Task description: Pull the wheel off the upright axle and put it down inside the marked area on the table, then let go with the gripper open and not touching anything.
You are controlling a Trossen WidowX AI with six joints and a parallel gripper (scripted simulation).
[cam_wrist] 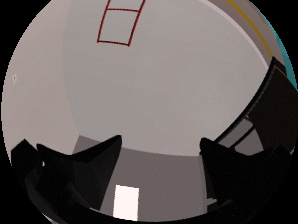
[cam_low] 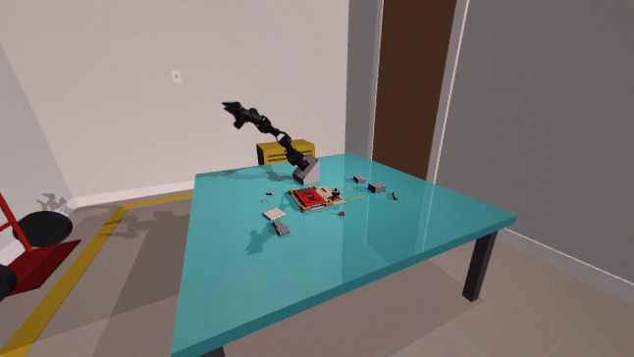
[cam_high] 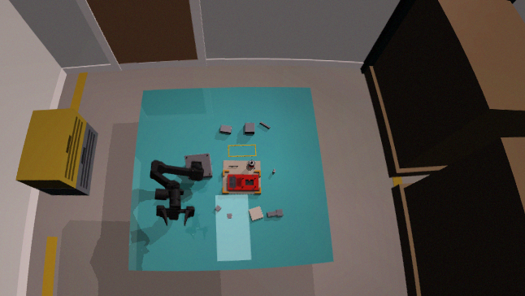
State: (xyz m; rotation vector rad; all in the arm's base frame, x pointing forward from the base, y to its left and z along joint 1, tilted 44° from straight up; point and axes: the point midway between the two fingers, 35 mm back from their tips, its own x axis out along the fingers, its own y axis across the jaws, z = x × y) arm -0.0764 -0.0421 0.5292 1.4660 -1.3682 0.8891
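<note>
Now: gripper tip 470 mm to the right of the wheel, 430 mm above it and 380 mm short of it. From my gripper tip the other things lie so: tan tile: 460 mm below, 410 mm ahead, 150 mm to the left.
</note>
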